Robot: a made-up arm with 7 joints. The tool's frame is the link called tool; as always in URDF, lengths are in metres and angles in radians.
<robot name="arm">
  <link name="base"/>
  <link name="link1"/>
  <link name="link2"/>
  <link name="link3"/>
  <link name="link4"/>
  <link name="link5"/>
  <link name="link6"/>
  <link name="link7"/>
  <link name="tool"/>
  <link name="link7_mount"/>
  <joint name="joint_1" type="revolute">
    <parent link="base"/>
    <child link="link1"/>
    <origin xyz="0.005 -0.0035 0.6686" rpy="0 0 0"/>
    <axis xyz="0 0 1"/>
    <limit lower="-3.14" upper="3.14" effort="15" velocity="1"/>
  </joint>
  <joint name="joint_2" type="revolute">
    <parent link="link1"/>
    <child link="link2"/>
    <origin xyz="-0.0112 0.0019 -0.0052" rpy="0 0 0"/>
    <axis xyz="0 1 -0.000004"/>
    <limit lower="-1.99" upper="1.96" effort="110" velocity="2.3"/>
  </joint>
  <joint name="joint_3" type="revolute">
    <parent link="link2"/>
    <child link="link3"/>
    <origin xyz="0.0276 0.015 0.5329" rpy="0 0 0"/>
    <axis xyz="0 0 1"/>
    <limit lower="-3.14" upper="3.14" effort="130" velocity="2.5"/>
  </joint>
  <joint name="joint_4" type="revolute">
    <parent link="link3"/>
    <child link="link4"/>
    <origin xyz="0.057 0.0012 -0.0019" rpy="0 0 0"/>
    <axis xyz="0 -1 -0.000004"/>
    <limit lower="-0.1" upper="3.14" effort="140" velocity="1.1"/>
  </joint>
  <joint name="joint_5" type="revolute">
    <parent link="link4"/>
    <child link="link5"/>
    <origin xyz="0.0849 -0.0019 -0.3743" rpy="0 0 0"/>
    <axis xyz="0 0.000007 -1"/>
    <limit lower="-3.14" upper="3.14" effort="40" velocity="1.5"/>
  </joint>
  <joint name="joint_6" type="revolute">
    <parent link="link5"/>
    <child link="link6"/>
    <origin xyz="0.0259 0.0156 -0.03" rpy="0 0 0"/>
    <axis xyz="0 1 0.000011"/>
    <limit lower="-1.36" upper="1.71" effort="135" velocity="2.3"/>
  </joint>
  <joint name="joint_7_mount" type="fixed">
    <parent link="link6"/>
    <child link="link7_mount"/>
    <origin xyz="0.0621 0.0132 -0.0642" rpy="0 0 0"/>
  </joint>
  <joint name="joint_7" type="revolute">
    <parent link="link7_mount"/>
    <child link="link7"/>
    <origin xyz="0.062 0.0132 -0.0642" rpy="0 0 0"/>
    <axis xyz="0 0.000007 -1"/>
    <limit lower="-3.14" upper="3.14" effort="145" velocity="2.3"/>
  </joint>
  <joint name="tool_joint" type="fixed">
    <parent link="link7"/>
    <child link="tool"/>
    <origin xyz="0.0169 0.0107 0.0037" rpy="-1.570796 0 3.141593"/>
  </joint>
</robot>
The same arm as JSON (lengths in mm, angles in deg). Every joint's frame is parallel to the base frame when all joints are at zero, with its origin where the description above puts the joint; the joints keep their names.
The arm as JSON. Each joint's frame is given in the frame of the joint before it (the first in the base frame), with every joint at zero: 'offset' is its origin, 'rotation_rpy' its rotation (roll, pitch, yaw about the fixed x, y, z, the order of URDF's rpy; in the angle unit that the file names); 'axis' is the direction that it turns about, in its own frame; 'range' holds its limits. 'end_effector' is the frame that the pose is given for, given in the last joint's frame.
{"length_unit": "mm", "angle_unit": "deg", "chain": [
  {"id": "joint_1", "offset": [5.0, -3.5, 668.6], "rotation_rpy": [0.0, 0.0, 0.0], "axis": "+z", "range": [-179.91, 179.91]},
  {"id": "joint_2", "offset": [-11.2, 1.9, -5.2], "rotation_rpy": [0.0, 0.0, 0.0], "axis": "+y", "range": [-114.02, 112.3]},
  {"id": "joint_3", "offset": [27.6, 15.0, 532.9], "rotation_rpy": [0.0, 0.0, 0.0], "axis": "+z", "range": [-179.91, 179.91]},
  {"id": "joint_4", "offset": [57.0, 1.2, -1.9], "rotation_rpy": [0.0, 0.0, 0.0], "axis": "-y", "range": [-5.73, 179.91]},
  {"id": "joint_5", "offset": [84.9, -1.9, -374.3], "rotation_rpy": [0.0, 0.0, 0.0], "axis": "-z", "range": [-179.91, 179.91]},
  {"id": "joint_6", "offset": [25.9, 15.6, -30.0], "rotation_rpy": [0.0, 0.0, 0.0], "axis": "+y", "range": [-77.92, 97.98]},
  {"id": "joint_7", "offset": [124.1, 26.4, -128.4], "rotation_rpy": [0.0, 0.0, 0.0], "axis": "-z", "range": [-179.91, 179.91]}
], "end_effector": {"offset": [16.9, 10.7, 3.7], "rotation_rpy": [-90.0, 0.0, -180.0]}}

